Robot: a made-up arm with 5 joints. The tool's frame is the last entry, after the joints.
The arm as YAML. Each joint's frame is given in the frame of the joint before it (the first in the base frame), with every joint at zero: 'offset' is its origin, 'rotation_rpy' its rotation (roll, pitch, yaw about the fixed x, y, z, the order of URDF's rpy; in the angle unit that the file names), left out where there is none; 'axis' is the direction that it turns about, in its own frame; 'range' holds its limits. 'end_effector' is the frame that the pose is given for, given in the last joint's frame.
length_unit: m
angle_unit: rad
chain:
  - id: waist
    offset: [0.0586, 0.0, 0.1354]
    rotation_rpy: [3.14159, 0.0, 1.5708]
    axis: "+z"
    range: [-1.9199, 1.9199]
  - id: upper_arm
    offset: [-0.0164, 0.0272, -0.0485]
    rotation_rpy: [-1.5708, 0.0, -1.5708]
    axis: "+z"
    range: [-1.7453, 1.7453]
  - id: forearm
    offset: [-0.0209, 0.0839, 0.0]
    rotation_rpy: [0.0, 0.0, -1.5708]
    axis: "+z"
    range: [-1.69, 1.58]
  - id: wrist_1
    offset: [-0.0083, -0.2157, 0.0]
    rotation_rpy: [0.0, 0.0, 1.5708]
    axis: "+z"
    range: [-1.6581, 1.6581]
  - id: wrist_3
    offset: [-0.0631, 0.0, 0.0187]
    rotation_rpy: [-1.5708, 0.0, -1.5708]
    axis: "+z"
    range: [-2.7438, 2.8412]
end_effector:
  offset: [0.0, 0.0, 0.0]
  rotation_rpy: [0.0, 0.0, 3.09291]
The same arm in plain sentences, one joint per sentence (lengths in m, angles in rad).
The arm has five revolute joints in a row. What follows holds with every joint at zero, and every direction is one of the base frame's.
The first joint sits 0.0586 m along +x and 0.1354 m along +z from the base frame's origin and turns about -z, from -1.9199 to 1.9199 rad.
The second joint sits 0.0272 m along +x and 0.0164 m along -y and 0.0485 m along +z from the first joint and turns about +y, from -1.7453 to 1.7453 rad.
The third joint sits 0.0209 m along +x and 0.0839 m along +z from the second joint and turns about +y, from -1.69 to 1.58 rad.
The fourth joint sits 0.2157 m along +x and 0.0083 m along +z from the third joint and turns about +y, from -1.6581 to 1.6581 rad.
The fifth joint sits 0.0631 m along +x and 0.0187 m along +y from the fourth joint and turns about -x, from -2.7438 to 2.8412 rad.
The tool frame, which is the frame that the pose is given for, sits at the same point as the fifth joint; its axes are the base frame's turned by roll 1.5709, pitch -1.5221 and yaw -1.5709 rad (as in URDF: about the fixed x, then y, then z).

